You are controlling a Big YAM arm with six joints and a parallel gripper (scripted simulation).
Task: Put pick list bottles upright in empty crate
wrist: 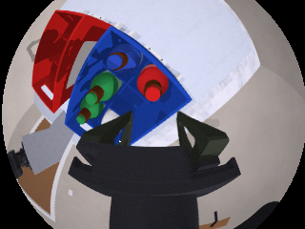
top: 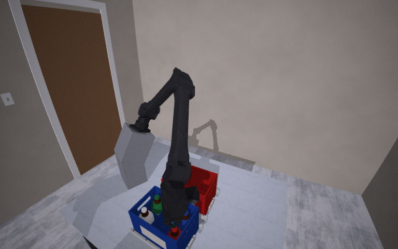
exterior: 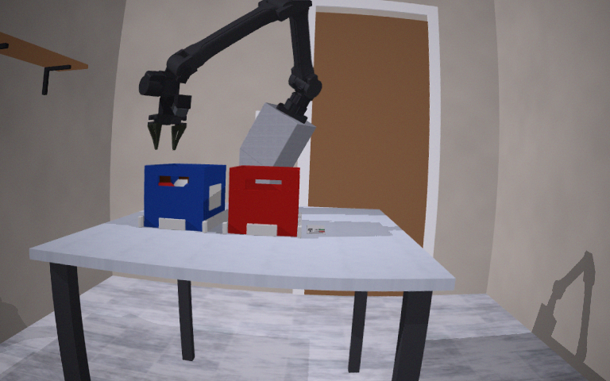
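Right now my hand is 14 cm above the red-label bottle. From my hand the other things lie so: blue crate (14 cm below, 9 cm behind, 4 cm to the left); then white-label bottle (18 cm behind, 14 cm below); then blue bottle (14 cm below, 9 cm to the left).
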